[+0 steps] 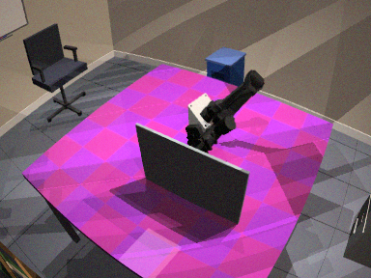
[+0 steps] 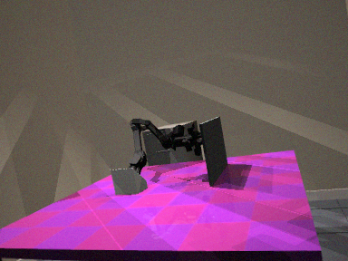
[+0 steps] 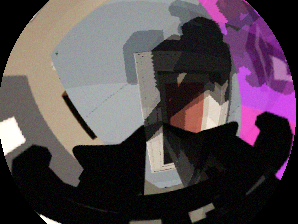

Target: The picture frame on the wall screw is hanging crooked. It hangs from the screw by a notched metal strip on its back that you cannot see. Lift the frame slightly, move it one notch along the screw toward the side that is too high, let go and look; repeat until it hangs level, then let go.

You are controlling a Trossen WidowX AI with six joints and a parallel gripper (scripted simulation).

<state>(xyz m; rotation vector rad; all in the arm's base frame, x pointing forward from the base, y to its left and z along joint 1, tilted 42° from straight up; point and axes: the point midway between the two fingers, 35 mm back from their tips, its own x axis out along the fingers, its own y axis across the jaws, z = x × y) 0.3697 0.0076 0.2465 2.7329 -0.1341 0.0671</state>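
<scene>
Right now my gripper tip is 20 mm to the right of the picture frame and 50 mm above it. From my gripper tip the other things lie so: grey wall panel (20 mm ahead, 10 mm to the left, 60 mm below).
</scene>
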